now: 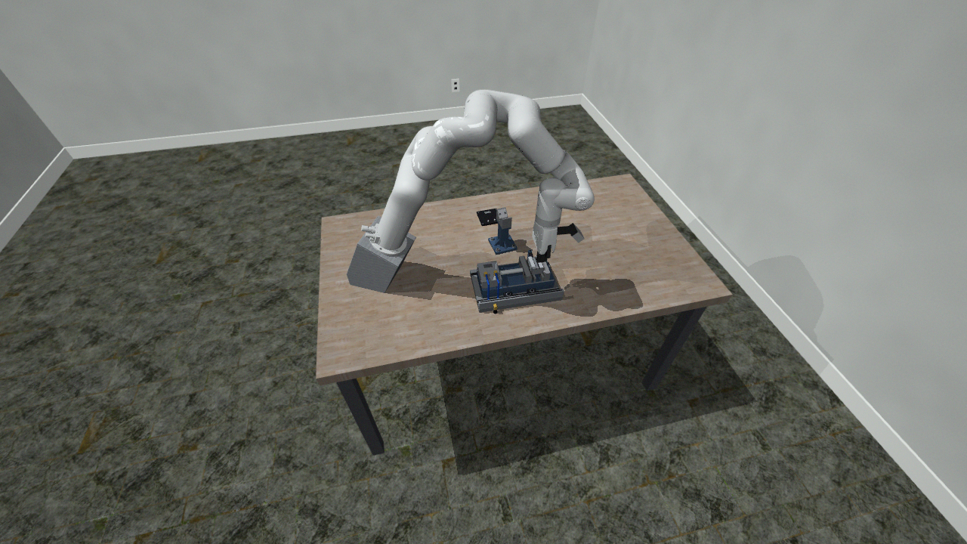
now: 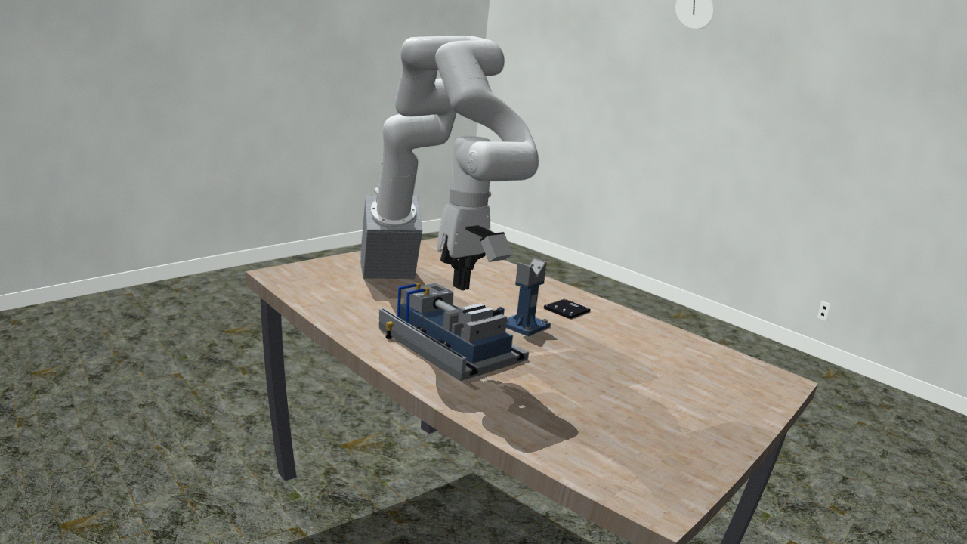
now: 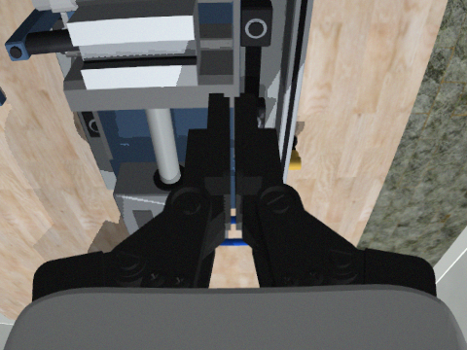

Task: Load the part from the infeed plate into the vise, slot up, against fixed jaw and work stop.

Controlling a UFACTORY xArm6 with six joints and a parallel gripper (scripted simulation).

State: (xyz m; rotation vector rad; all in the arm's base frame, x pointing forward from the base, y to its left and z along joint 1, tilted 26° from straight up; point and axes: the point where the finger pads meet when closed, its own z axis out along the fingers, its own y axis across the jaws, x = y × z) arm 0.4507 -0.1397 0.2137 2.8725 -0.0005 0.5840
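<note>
Right now the grey block is 5 cm to the left of my hand and 8 cm below it. The rest, counted from my hand: dark work stop rod 10 cm to the left, 9 cm below; then fixed jaw 3 cm ahead, 5 cm to the left, 11 cm below; then moving jaw 3 cm behind, 5 cm to the left, 11 cm below.
</note>
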